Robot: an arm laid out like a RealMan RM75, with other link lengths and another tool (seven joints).
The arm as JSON. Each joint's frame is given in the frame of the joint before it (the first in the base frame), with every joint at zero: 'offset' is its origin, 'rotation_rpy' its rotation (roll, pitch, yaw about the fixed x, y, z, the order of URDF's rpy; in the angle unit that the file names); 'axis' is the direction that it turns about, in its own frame. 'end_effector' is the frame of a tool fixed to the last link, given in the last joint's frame.
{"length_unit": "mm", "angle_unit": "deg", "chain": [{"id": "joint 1", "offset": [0.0, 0.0, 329.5], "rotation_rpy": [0.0, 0.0, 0.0], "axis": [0.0, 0.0, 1.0]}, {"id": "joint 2", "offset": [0.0, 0.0, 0.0], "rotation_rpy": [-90.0, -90.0, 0.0], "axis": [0.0, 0.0, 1.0]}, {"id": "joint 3", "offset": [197.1, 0.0, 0.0], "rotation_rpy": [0.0, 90.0, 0.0], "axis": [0.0, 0.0, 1.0]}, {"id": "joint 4", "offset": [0.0, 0.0, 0.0], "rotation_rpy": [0.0, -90.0, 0.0], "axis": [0.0, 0.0, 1.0]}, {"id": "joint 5", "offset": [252.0, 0.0, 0.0], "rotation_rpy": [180.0, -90.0, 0.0], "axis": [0.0, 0.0, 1.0]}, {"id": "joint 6", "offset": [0.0, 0.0, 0.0], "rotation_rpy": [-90.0, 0.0, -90.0], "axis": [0.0, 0.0, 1.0]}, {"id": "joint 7", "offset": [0.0, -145.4, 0.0], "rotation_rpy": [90.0, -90.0, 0.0], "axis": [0.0, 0.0, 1.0]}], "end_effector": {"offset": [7.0, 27.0, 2.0], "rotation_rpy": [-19.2, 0.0, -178.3]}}
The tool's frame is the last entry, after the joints.
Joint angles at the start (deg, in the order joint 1, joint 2, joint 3, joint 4, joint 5, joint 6, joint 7):
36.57 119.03 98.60 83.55 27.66 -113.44 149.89
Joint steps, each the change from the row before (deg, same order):
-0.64 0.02 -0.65 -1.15 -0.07 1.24 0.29
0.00 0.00 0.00 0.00 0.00 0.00 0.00
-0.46 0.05 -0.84 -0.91 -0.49 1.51 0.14
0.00 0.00 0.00 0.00 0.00 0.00 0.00
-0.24 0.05 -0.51 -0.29 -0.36 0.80 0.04
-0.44 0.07 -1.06 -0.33 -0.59 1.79 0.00
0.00 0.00 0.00 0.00 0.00 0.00 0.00
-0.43 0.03 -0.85 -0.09 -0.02 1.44 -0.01
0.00 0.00 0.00 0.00 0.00 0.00 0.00
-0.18 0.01 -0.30 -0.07 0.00 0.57 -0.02
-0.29 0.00 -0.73 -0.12 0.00 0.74 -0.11
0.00 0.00 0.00 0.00 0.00 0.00 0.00
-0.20 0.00 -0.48 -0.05 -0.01 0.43 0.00
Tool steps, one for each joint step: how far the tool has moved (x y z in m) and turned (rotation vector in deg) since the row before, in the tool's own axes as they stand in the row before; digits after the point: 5 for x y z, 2 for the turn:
0.00249 -0.00156 0.00764 -0.36 -0.49 0.70
0.00000 0.00000 0.00000 0.00 0.00 0.00
0.00232 -0.00255 0.00624 -0.19 0.32 0.55
0.00000 0.00000 0.00000 0.00 0.00 0.00
0.00084 -0.00142 0.00273 -0.04 0.40 0.21
0.00116 -0.00342 0.00397 0.31 1.07 0.18
0.00000 0.00000 0.00000 0.00 0.00 0.00
-0.00015 -0.00284 0.00249 0.55 0.62 -0.12
0.00000 0.00000 0.00000 0.00 0.00 0.00
0.00007 -0.00102 0.00112 0.21 0.20 -0.03
-0.00086 -0.00153 0.00247 0.04 0.38 -0.31
0.00000 0.00000 0.00000 0.00 0.00 0.00
-0.00062 -0.00086 0.00161 -0.01 0.22 -0.15

